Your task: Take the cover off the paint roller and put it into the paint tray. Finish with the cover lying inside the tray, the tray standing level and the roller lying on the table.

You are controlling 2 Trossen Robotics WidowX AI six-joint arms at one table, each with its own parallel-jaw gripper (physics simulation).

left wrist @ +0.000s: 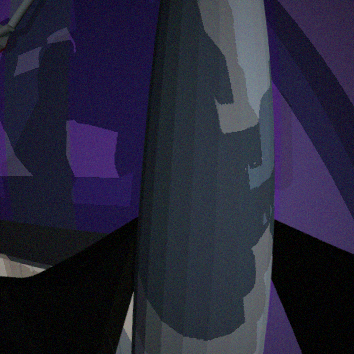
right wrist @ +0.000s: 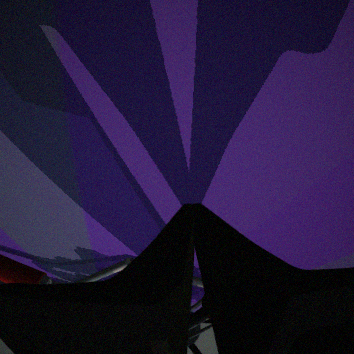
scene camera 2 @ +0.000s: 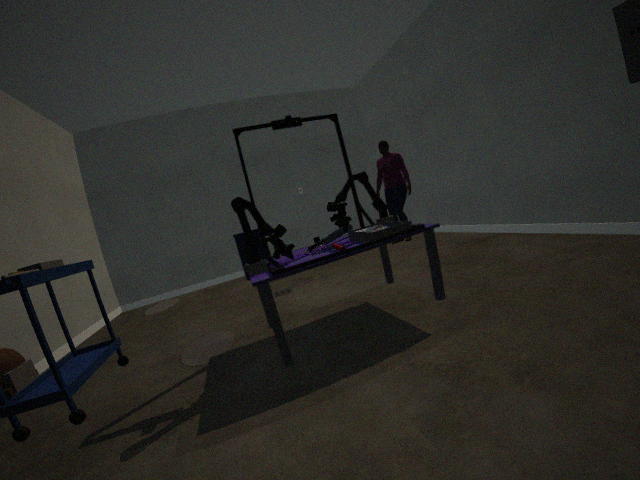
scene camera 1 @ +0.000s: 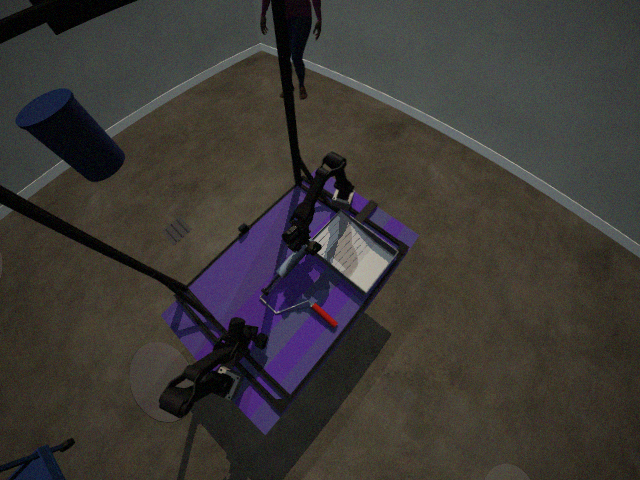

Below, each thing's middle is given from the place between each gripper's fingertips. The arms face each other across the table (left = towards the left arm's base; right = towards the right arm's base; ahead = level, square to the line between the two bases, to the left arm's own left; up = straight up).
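My right gripper is 210 mm short of the white paint tray [scene camera 1: 359, 256], and it is also 560 mm to the right of the tray and 30 mm below it.
As for my left hand, the tray is 14 cm to the left of it and 3 cm below it, and 21 cm ahead of it.
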